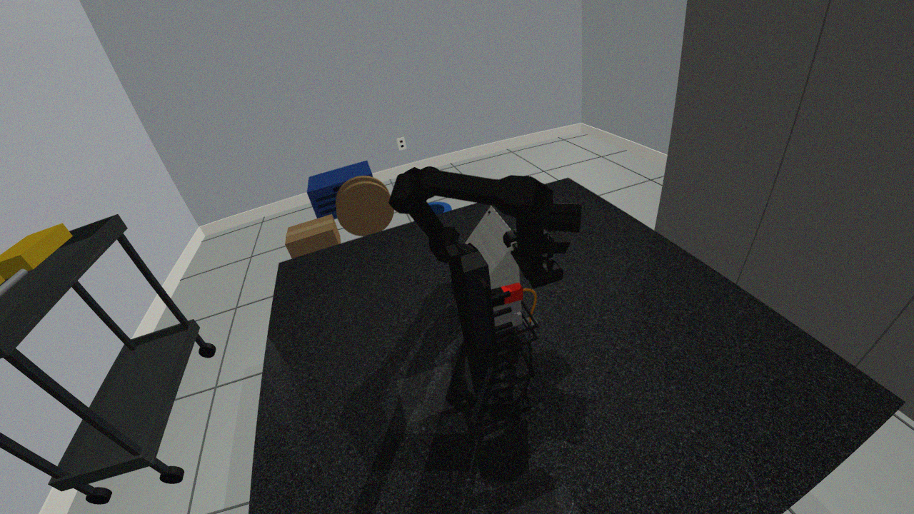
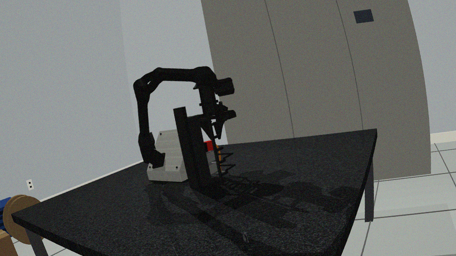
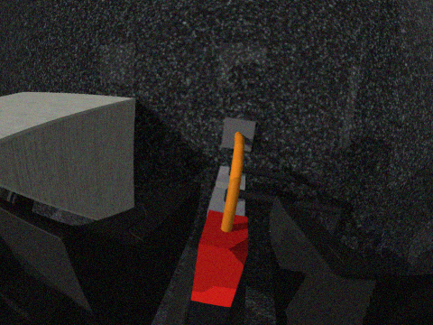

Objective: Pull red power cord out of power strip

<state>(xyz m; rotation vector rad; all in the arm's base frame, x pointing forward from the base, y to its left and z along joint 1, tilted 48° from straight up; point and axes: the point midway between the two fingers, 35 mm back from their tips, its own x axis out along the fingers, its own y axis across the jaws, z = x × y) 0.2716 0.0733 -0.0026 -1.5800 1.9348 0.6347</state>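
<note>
Now: the red plug 1 cm behind my gripper tip and 7 cm to the right of it. The rest, counted from my gripper tip: black power strip 2 cm behind, 14 cm to the right, 1 cm below.
</note>
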